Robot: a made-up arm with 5 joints. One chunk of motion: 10 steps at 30 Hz.
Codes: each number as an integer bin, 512 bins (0 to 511) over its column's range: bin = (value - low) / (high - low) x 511, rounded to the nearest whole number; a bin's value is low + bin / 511 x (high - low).
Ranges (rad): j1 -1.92..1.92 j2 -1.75..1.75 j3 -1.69..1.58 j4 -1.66..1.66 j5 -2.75..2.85
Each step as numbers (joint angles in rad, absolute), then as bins.
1 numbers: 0.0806 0.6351 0.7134 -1.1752 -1.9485
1 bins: 266 348 376 75 73
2 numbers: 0.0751 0.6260 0.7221 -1.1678 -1.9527
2 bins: 265 347 377 76 73
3 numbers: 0.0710 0.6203 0.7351 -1.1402 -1.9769
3 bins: 265 346 379 80 71
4 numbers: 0.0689 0.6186 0.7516 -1.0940 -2.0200
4 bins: 265 346 382 87 67
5 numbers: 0.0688 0.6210 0.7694 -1.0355 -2.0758
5 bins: 265 346 384 96 62
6 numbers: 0.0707 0.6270 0.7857 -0.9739 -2.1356
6 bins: 265 347 387 106 56
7 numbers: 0.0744 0.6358 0.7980 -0.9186 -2.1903
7 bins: 265 348 389 114 51
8 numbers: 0.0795 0.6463 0.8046 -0.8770 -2.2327
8 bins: 266 350 390 121 47
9 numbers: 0.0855 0.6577 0.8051 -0.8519 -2.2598
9 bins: 267 352 390 124 45
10 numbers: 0.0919 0.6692 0.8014 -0.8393 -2.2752
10 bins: 268 353 389 126 43
